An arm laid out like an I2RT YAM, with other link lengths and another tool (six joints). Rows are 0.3 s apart.
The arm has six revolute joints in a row. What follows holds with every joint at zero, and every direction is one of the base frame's.
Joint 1 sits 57.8 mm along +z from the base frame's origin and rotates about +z.
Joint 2 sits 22.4 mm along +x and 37.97 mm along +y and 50.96 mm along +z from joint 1 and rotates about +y.
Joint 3 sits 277.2 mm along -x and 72.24 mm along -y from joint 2 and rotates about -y.
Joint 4 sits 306.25 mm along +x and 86 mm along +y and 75 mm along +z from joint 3 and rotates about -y.
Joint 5 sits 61.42 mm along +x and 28.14 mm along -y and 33.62 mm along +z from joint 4 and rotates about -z.
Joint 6 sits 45.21 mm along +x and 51.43 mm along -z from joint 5 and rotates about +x.
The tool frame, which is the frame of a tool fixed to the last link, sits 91 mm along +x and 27 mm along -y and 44 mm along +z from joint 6; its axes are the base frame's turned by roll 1.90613, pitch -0.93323 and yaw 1.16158 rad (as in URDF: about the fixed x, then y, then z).
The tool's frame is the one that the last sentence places.
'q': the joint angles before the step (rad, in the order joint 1, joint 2, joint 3, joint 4, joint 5, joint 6). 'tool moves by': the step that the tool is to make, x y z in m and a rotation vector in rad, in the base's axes. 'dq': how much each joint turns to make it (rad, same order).
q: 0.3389 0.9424 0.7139 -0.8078 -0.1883 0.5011
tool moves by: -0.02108 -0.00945 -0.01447 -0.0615 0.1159 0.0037
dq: 0.0001 0.0004 -0.0061 -0.1255 0.0157 -0.0122
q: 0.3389 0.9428 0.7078 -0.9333 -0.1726 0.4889
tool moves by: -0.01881 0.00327 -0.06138 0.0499 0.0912 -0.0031
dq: 0.0000 0.0023 -0.1728 0.1122 -0.0710 0.0317
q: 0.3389 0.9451 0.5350 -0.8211 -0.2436 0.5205
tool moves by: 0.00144 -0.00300 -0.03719 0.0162 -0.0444 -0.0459
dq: 0.0001 0.0072 -0.1305 0.1953 0.0161 0.0443
